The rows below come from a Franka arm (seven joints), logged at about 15 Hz.
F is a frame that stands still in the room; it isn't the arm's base.
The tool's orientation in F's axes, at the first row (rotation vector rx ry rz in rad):
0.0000 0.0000 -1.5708
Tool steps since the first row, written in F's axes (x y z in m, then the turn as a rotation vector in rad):
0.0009 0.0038 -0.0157 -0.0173 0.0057 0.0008
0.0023 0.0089 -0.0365 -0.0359 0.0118 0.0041
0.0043 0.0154 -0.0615 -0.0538 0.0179 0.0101
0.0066 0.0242 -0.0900 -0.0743 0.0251 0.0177
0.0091 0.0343 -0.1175 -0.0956 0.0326 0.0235
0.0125 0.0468 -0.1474 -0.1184 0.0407 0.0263
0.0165 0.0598 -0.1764 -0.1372 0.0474 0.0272
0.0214 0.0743 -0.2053 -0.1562 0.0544 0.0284
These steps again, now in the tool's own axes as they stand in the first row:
-0.0038 0.0009 -0.0157 -0.0057 -0.0173 0.0008
-0.0089 0.0023 -0.0365 -0.0118 -0.0359 0.0041
-0.0154 0.0043 -0.0615 -0.0179 -0.0538 0.0101
-0.0242 0.0066 -0.0900 -0.0251 -0.0743 0.0177
-0.0343 0.0091 -0.1175 -0.0326 -0.0956 0.0235
-0.0468 0.0125 -0.1474 -0.0407 -0.1184 0.0263
-0.0598 0.0165 -0.1764 -0.0474 -0.1372 0.0272
-0.0743 0.0214 -0.2053 -0.0544 -0.1562 0.0284

